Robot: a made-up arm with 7 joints. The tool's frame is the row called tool. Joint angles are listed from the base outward. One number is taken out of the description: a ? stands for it. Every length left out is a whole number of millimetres.
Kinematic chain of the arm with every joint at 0, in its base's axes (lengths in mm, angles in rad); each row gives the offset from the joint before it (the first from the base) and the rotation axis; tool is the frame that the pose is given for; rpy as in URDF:
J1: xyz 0 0 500 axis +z
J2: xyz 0 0 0 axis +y
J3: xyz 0 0 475 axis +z
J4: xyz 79 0 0 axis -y
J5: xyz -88 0 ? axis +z
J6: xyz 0 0 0 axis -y
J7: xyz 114 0 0 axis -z
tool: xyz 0 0 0 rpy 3.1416 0 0
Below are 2 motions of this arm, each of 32 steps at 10 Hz.
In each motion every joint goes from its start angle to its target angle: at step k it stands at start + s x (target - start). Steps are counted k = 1, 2, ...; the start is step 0. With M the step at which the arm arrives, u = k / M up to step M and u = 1 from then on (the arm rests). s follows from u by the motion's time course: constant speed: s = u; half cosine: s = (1 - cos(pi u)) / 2; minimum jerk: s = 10 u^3 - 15 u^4 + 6 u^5.
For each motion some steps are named. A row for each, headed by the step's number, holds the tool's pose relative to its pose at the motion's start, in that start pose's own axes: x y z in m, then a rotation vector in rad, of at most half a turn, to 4 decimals.
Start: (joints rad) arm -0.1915 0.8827 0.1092 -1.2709 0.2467 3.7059 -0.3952
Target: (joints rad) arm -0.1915 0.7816 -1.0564 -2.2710 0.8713 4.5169 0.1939
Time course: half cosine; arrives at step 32
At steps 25, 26, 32:
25: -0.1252 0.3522 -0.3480 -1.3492 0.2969 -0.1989
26: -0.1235 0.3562 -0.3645 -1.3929 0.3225 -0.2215
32: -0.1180 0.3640 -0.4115 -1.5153 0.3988 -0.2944

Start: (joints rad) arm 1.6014 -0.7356 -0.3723 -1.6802 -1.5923 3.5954 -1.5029
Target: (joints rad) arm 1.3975 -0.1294 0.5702 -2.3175 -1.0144 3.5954 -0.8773
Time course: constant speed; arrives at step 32
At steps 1, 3, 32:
1: 0.0136 0.0107 0.0147 -0.0213 0.0320 0.0394
3: 0.0422 0.0317 0.0421 -0.0590 0.0989 0.1194
32: 0.4867 0.2649 0.1215 0.1316 1.2681 1.2619

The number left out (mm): 411
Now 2 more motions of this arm.
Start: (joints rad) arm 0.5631 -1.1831 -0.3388 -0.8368 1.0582 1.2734 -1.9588
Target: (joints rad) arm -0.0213 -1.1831 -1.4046 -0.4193 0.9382 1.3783 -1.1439
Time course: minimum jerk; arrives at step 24
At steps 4, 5, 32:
4: 0.0108 -0.0015 -0.0077 -0.0130 -0.0574 0.0352
5: 0.0204 -0.0028 -0.0136 -0.0248 -0.1042 0.0634
32: 0.5218 -0.0613 0.1486 -0.9481 -1.4564 0.5168

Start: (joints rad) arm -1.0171 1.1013 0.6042 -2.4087 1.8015 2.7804 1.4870
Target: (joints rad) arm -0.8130 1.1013 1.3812 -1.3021 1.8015 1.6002 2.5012
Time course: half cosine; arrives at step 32
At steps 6, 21, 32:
6: -0.0403 0.0408 0.0274 -0.1583 -0.0484 0.0007
21: -0.1978 0.5359 0.0635 -1.4689 0.3009 -0.0848
32: -0.1797 0.7258 -0.0431 -1.8800 0.7280 -0.2536

